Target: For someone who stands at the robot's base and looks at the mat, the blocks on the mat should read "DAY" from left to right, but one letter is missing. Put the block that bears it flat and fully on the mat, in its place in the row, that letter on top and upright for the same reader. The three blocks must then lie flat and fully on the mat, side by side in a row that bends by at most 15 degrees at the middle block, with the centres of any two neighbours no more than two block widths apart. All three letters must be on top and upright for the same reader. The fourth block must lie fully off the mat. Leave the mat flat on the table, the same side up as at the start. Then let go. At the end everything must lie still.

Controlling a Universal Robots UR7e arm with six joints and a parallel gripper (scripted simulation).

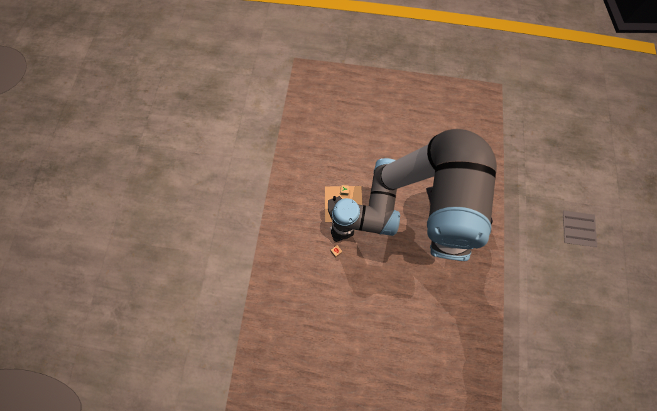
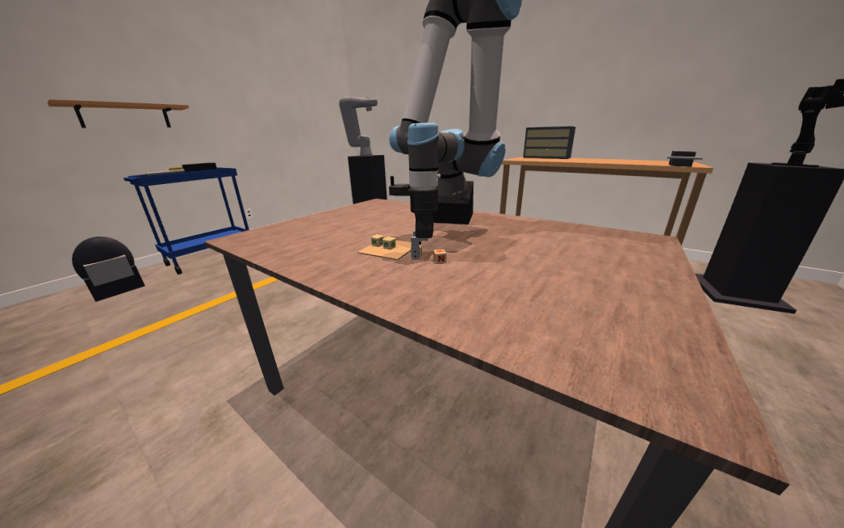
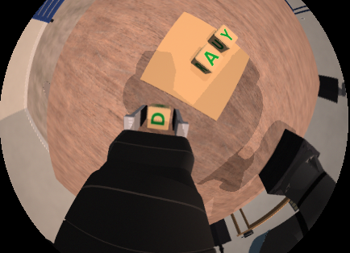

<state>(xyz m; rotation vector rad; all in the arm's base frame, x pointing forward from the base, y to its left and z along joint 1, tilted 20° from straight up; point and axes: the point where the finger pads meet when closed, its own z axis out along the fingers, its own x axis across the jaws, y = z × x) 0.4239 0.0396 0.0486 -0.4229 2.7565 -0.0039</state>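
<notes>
My hand is right at the D block. The rest, counted from my hand: mat (100 mm to the right, 20 mm below, 20 mm behind).
</notes>
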